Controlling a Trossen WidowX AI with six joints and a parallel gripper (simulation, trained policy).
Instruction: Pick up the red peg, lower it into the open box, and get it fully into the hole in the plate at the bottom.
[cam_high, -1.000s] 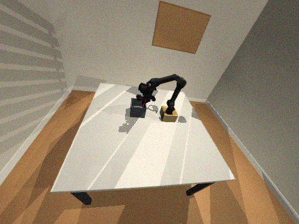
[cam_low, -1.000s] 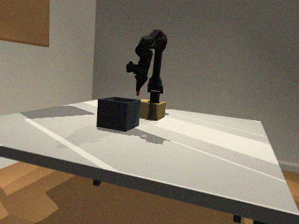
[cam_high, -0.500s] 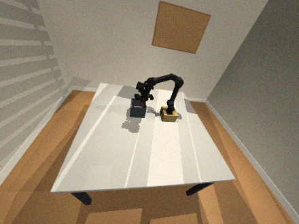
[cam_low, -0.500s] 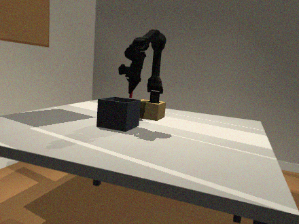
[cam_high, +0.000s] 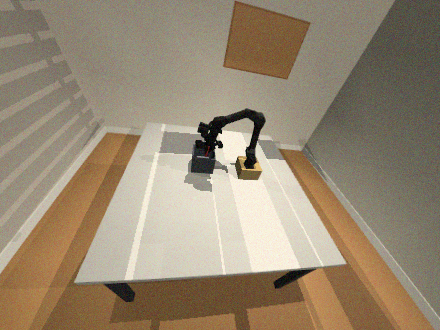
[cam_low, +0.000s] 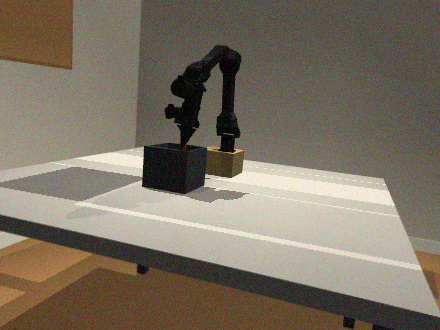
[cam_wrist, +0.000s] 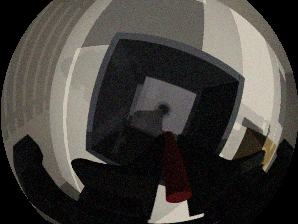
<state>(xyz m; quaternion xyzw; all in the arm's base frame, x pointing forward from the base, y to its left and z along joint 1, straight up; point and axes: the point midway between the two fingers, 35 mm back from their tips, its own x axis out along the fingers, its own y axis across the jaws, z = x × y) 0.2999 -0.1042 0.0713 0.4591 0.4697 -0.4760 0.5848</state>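
Now: the red peg 10 mm to the left of my gripper tip and 20 mm above it.
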